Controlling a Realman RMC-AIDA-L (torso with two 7-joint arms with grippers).
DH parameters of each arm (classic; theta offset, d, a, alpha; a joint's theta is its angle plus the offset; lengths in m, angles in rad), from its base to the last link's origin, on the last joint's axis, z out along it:
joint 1: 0 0.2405 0 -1.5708
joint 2: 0 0 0 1.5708
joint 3: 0 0.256 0 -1.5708
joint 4: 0 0 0 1.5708
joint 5: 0 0.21 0 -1.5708
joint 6: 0 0 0 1.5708
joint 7: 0 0.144 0 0
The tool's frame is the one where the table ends.
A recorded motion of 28 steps. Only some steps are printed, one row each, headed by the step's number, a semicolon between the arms.
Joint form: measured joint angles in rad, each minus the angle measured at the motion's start. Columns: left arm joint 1, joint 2, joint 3, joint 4, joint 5, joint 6, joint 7; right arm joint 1, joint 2, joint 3, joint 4, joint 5, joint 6, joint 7.
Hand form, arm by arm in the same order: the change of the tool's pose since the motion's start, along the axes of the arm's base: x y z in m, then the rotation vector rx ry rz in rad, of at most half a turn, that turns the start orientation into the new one. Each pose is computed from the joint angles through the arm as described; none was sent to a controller.
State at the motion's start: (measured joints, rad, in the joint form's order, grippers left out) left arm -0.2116 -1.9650 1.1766 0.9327 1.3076 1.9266 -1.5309; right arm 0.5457 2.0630 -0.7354 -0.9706 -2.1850 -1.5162 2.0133
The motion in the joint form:
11: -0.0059 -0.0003 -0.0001 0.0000 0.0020 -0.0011 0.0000; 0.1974 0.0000 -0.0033 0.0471 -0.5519 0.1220 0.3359
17: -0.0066 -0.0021 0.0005 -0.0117 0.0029 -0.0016 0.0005; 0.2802 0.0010 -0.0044 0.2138 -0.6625 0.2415 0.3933
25: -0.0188 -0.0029 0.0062 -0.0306 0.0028 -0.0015 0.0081; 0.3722 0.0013 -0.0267 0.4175 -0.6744 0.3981 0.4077
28: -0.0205 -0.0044 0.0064 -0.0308 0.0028 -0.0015 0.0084; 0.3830 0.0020 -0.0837 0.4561 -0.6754 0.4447 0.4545
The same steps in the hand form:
11: 0.0013 0.0014 -0.0003 -0.0003 0.0018 -0.0050; 0.0095 0.0373 -0.0052 -0.0550 -0.4010 -0.2887
17: 0.0001 0.0011 -0.0019 -0.0060 -0.0024 0.0042; 0.0125 0.0485 -0.0303 -0.0767 -0.4753 -0.3363
25: 0.0009 0.0027 -0.0047 -0.0138 -0.0071 0.0008; 0.0020 0.0595 -0.0662 -0.0931 -0.4968 -0.3094
28: 0.0016 0.0030 -0.0051 -0.0142 -0.0086 -0.0011; 0.0022 0.0602 -0.0746 -0.0889 -0.5279 -0.3200

